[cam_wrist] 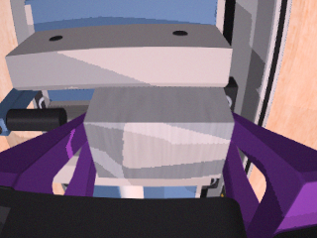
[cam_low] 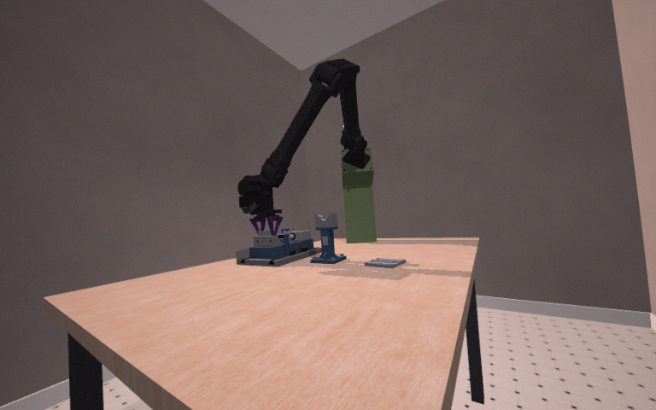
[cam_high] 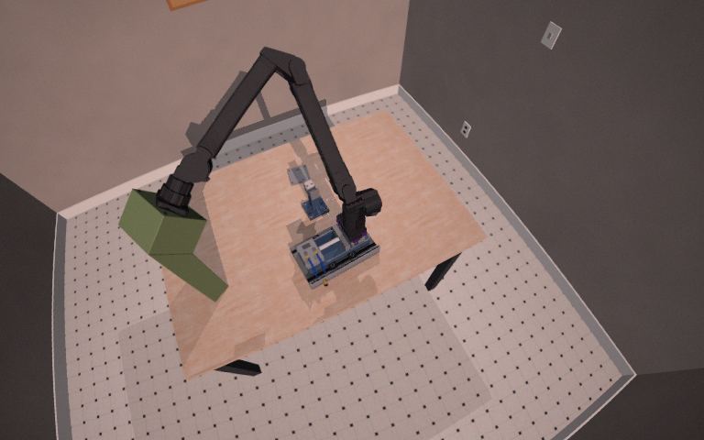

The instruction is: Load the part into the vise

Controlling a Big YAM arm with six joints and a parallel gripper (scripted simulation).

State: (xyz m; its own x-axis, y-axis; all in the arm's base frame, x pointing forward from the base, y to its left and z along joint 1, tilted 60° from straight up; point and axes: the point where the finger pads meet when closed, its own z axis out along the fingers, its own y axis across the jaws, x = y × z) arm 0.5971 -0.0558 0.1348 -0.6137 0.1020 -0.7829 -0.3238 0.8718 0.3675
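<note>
Right now my hand is 1 cm above the part. From my hand the other things lie so: fixed jaw: 3 cm to the left, 2 cm below, 2 cm ahead; then work stop rod: 6 cm to the left, 3 cm behind, 1 cm below; then moving jaw: 4 cm behind, 2 cm below.
</note>
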